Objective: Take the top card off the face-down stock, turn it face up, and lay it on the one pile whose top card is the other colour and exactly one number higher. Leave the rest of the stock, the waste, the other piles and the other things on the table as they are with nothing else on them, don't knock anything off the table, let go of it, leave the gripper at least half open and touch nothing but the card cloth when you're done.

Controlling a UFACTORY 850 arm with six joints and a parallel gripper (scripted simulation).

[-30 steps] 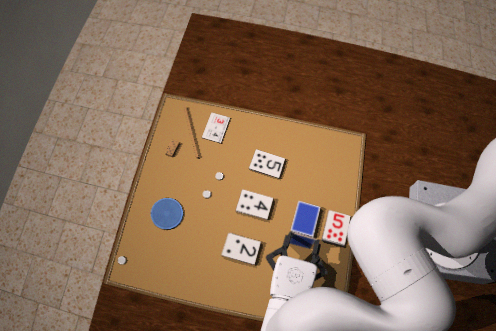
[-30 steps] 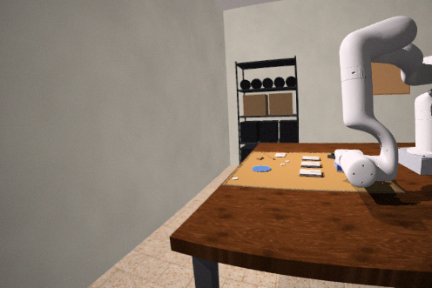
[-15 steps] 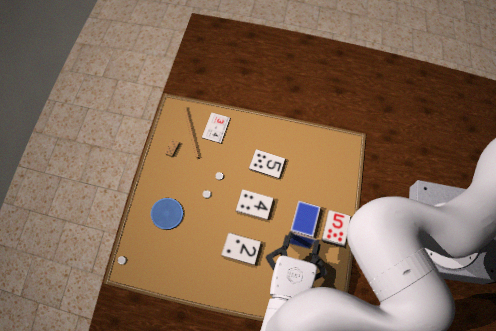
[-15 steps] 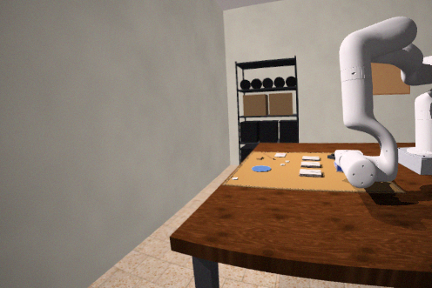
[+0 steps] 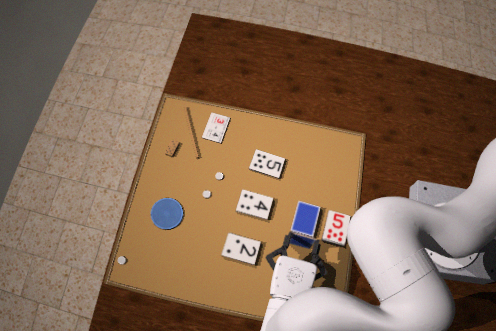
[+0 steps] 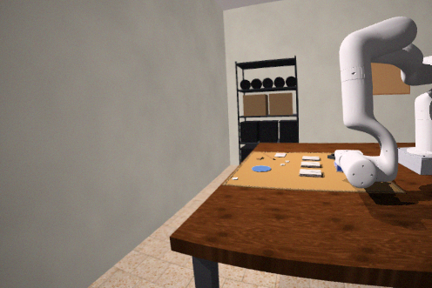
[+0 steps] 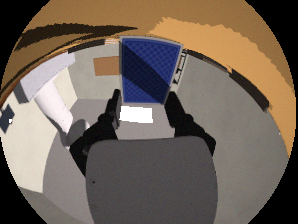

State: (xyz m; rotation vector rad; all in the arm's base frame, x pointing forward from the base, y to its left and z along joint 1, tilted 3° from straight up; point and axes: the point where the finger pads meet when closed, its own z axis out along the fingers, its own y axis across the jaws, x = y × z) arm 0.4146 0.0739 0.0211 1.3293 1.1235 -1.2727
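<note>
My hand is 1 cm to the left of the blue-backed card and 3 cm above it. The rest, counted from my hand: tan card cloth (16 cm ahead, 10 cm to the right, 9 cm below).
</note>
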